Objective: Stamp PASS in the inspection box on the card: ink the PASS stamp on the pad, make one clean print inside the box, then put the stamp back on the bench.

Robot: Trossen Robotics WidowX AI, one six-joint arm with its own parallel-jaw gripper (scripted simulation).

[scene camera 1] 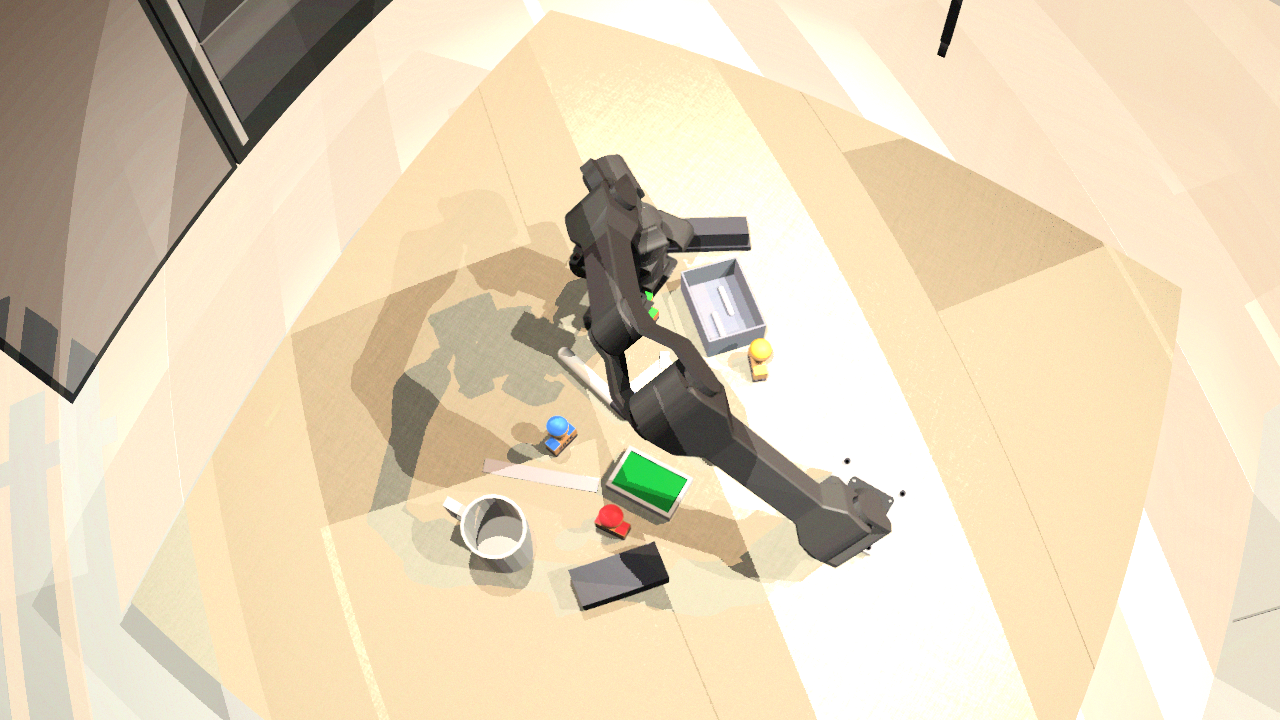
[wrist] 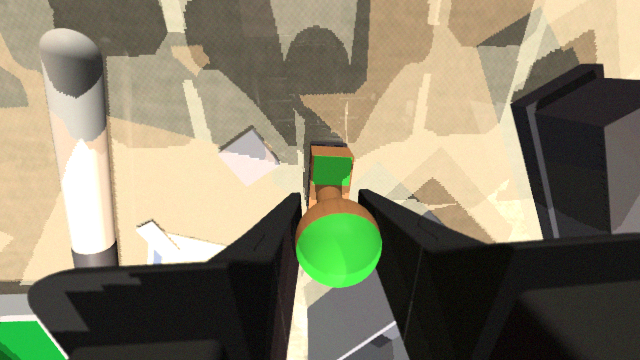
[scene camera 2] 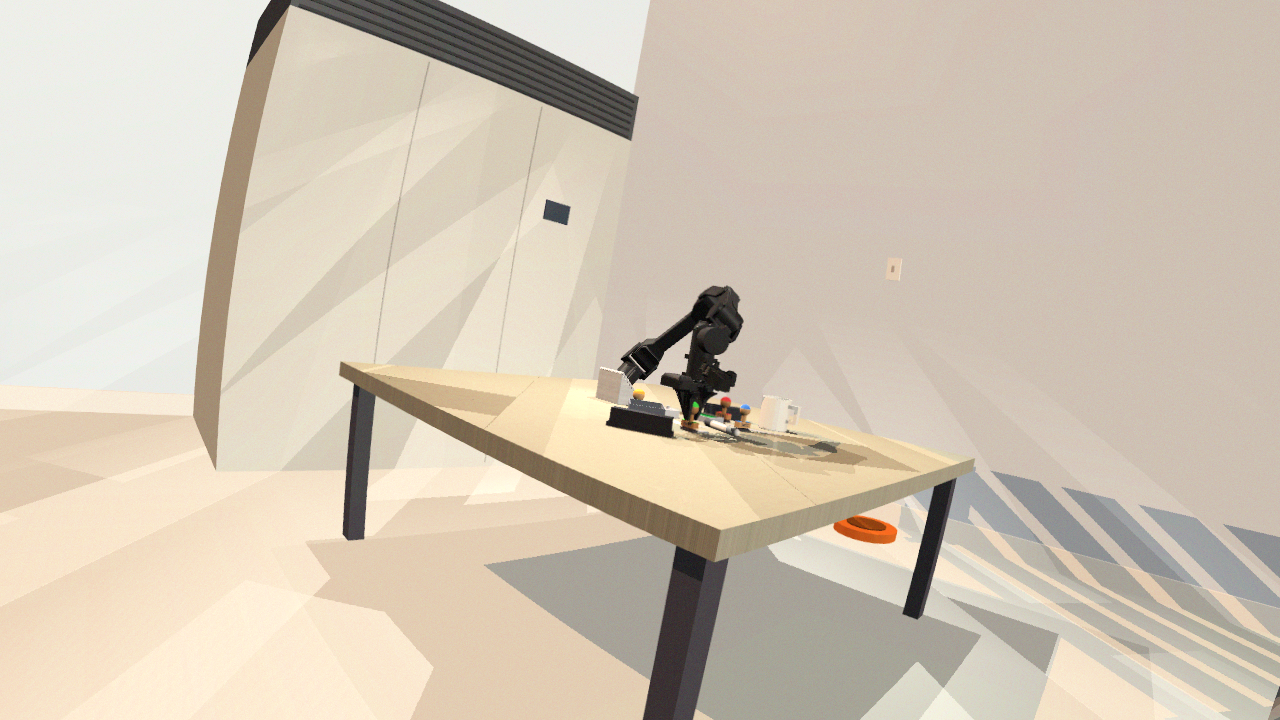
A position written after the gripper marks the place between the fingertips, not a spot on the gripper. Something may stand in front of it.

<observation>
In view: the gripper (scene camera 1: 642,307), a green stamp (wrist: 338,243), a red stamp (scene camera 1: 610,518), a grey tray (scene camera 1: 726,314) and a mug (scene camera 1: 494,527).
The mug shows as well in scene camera 2 (scene camera 2: 774,413). The gripper also shows in the wrist view (wrist: 329,200) and in scene camera 2 (scene camera 2: 690,420). The wrist view does not show the red stamp: it is out of frame. The wrist view does not show the mug: it is out of frame.
</observation>
